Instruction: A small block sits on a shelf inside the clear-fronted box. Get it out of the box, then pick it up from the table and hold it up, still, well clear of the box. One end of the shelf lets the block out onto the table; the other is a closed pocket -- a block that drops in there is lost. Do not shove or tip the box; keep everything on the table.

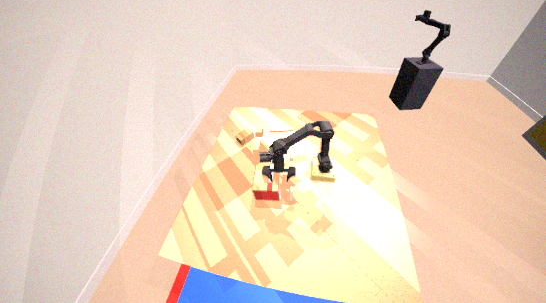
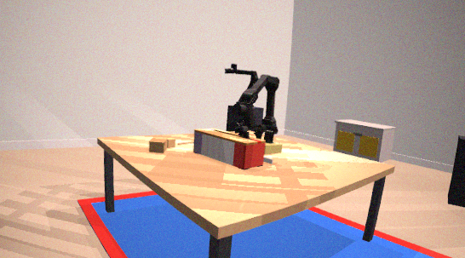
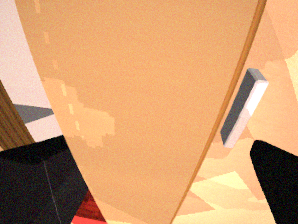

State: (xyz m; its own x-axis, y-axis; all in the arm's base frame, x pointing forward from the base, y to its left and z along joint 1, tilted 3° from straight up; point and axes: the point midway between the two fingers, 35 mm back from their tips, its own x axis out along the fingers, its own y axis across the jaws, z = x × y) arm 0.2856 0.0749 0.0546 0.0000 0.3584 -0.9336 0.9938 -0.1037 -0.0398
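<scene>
Right now the grey piece is 60 mm ahead of my gripper tip and 10 mm to the left of it. Round my gripper tip: long box 20 mm ahead, 120 mm to the right, 30 mm below.
</scene>
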